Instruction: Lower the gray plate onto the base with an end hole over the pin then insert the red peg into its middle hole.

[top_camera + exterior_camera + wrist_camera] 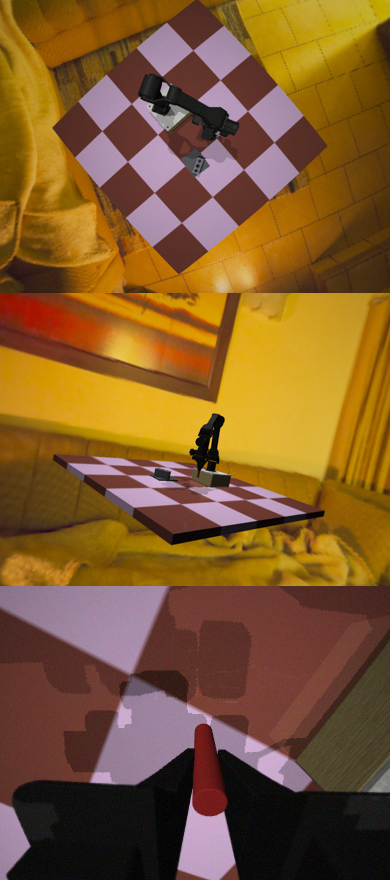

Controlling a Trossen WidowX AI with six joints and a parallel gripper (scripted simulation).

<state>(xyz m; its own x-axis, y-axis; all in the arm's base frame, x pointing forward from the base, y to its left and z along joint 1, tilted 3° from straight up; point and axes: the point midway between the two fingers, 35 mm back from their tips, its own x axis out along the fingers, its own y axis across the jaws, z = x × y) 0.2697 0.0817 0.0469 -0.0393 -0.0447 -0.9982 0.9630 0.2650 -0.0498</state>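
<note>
My gripper tip is now 90 mm short of the gray plate, 210 mm to the left of it and 60 mm above it. Also, from my gripper tip: red peg right at my gripper tip; dark base 70 mm ahead, 200 mm to the right, 100 mm below.
</note>
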